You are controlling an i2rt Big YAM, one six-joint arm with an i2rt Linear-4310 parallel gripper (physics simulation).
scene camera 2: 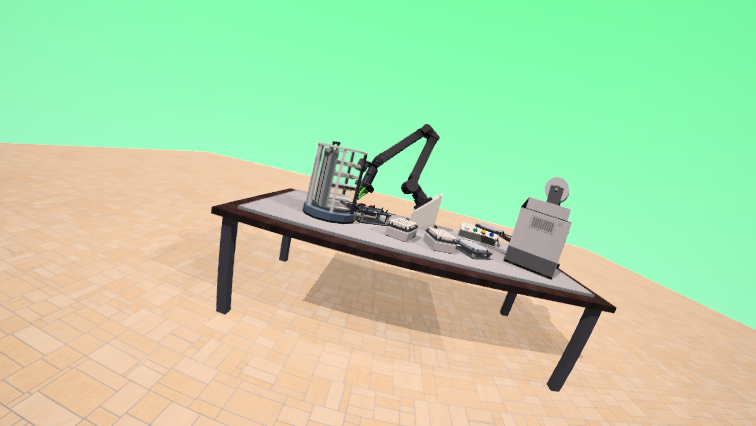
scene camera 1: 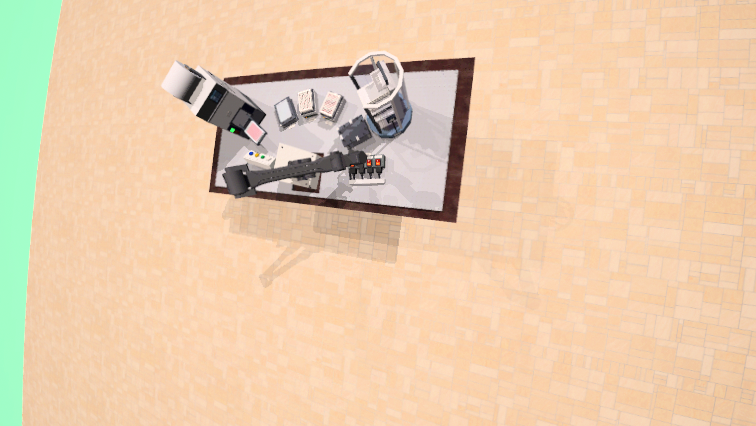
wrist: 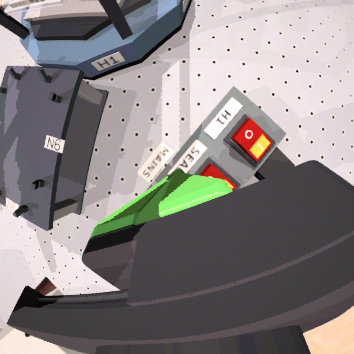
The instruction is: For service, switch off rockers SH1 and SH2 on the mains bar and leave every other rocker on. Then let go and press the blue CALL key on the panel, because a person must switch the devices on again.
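Where they show: gripper, fingertip midpoint: (scene camera 2: 357,199) (scene camera 1: 366,156) (wrist: 179,176); arm's base, link origin: (scene camera 2: 423,204).
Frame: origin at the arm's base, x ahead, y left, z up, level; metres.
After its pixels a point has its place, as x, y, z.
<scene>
The grey mains bar (scene camera 1: 366,180) {0.024, -0.373, -0.108} (scene camera 2: 373,214) {0.138, -0.256, -0.113} (wrist: 209,150) {0.144, -0.394, -0.084} lies mid-table. In the wrist view its H1 rocker (wrist: 251,141) {0.129, -0.426, -0.074} glows red. The SEAL rocker (wrist: 213,173) {0.128, -0.384, -0.072} is red and partly covered by my green fingertips. The SH1 and SH2 rockers are hidden under the gripper there. From above, the two right rockers (scene camera 1: 374,161) {0.131, -0.420, -0.073} glow red and the two left ones (scene camera 1: 356,169) {0.074, -0.307, -0.093} look dark. My gripper (scene camera 1: 359,158) {0.144, -0.362, -0.056} (scene camera 2: 362,193) {0.144, -0.362, -0.056} (wrist: 179,176) {0.144, -0.362, -0.056} is shut and empty, low over the bar. The key panel (scene camera 1: 259,156) {0.055, 0.331, -0.050} (scene camera 2: 479,232) {0.066, 0.365, -0.062} lies near the arm's base.
A tall carousel rack (scene camera 1: 376,57) {0.513, -0.409, 0.178} (scene camera 2: 322,174) {0.512, -0.462, 0.068} on a blue base (wrist: 105,46) {0.295, -0.383, -0.084} stands behind the bar. A dark N6 holder (scene camera 1: 354,130) {0.282, -0.260, -0.064} (wrist: 38,140) {0.256, -0.275, -0.064} lies beside it. Trays (scene camera 1: 306,101) {0.424, 0.084, -0.056}, a slanted white board (scene camera 1: 289,153) {0.080, 0.042, 0.045} and a grey printer (scene camera 1: 219,101) {0.289, 0.480, 0.158} (scene camera 2: 536,238) {0.411, 0.538, 0.032} are further along.
</scene>
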